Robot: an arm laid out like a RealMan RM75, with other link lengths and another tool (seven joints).
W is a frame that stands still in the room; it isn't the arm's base.
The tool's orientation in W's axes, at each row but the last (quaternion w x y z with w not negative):
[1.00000 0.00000 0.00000 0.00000]
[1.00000 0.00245 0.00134 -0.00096]
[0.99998 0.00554 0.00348 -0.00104]
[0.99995 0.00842 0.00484 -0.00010]
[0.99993 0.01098 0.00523 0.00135]
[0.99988 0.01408 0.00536 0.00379]
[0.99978 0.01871 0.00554 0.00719]
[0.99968 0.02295 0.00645 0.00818]
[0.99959 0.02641 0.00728 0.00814]
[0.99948 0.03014 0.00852 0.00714]
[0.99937 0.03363 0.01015 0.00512]
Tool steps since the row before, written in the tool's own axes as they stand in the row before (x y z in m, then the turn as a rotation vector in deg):
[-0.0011 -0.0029 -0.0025 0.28 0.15 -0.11]
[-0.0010 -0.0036 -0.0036 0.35 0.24 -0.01]
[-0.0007 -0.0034 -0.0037 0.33 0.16 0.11]
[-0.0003 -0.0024 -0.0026 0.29 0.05 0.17]
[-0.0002 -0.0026 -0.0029 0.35 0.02 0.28]
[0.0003 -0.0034 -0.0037 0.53 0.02 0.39]
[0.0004 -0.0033 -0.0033 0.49 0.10 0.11]
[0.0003 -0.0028 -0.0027 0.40 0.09 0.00]
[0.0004 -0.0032 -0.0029 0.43 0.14 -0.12]
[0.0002 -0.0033 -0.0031 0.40 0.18 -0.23]
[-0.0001 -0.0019 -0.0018 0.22 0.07 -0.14]
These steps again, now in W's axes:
[-0.0011 -0.0029 -0.0025 0.28 0.15 -0.11]
[-0.0010 -0.0036 -0.0036 0.35 0.24 -0.01]
[-0.0007 -0.0034 -0.0037 0.33 0.16 0.11]
[-0.0003 -0.0024 -0.0026 0.29 0.05 0.17]
[-0.0002 -0.0025 -0.0030 0.35 0.01 0.28]
[0.0003 -0.0033 -0.0038 0.53 0.01 0.38]
[0.0004 -0.0032 -0.0034 0.49 0.10 0.11]
[0.0003 -0.0027 -0.0028 0.40 0.10 0.00]
[0.0004 -0.0030 -0.0031 0.43 0.15 -0.12]
[0.0002 -0.0031 -0.0033 0.39 0.20 -0.23]
[-0.0001 -0.0018 -0.0019 0.22 0.08 -0.14]

